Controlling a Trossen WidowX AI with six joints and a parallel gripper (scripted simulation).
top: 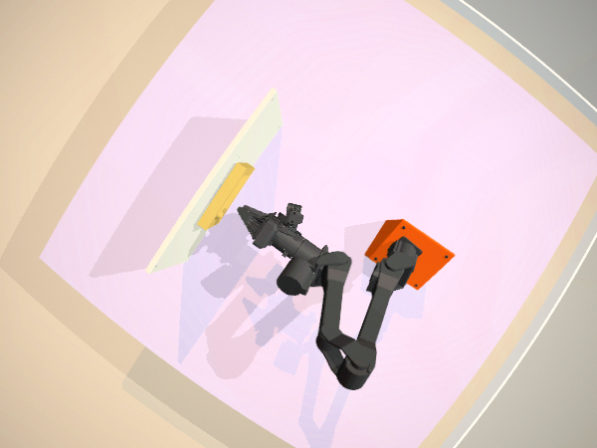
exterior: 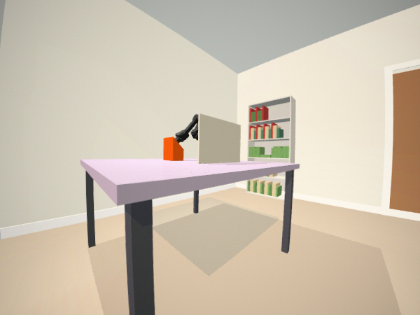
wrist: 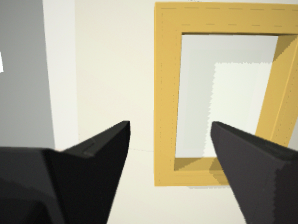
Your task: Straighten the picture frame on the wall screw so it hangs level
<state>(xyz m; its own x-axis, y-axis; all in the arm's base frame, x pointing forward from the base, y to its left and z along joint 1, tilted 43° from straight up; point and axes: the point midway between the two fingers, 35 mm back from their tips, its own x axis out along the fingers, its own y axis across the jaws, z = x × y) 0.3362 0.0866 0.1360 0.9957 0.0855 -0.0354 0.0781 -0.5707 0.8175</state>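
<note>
The picture frame is 6 cm ahead of my gripper tip and 5 cm below it. From my gripper tip the other things lie so: wall panel (7 cm ahead, 1 cm to the right, 7 cm below).
</note>
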